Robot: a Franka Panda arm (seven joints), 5 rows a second.
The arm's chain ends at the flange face. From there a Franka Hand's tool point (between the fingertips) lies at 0.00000 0.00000 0.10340 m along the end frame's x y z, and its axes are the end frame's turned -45 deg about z.
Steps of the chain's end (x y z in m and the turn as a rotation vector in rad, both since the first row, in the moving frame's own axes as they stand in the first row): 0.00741 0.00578 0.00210 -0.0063 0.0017 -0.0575; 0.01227 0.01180 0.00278 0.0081 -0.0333 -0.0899; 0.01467 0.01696 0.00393 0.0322 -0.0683 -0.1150; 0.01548 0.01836 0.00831 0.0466 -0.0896 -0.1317; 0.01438 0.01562 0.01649 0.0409 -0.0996 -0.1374
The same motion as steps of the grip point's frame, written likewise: 0.00083 0.00992 0.00210 -0.0057 -0.0033 -0.0575; -0.00164 0.01408 0.00272 0.0293 -0.0178 -0.0899; -0.00467 0.01519 0.00364 0.0711 -0.0255 -0.1150; -0.00582 0.01422 0.00778 0.0963 -0.0304 -0.1317; -0.00585 0.01129 0.01589 0.0993 -0.0415 -0.1374
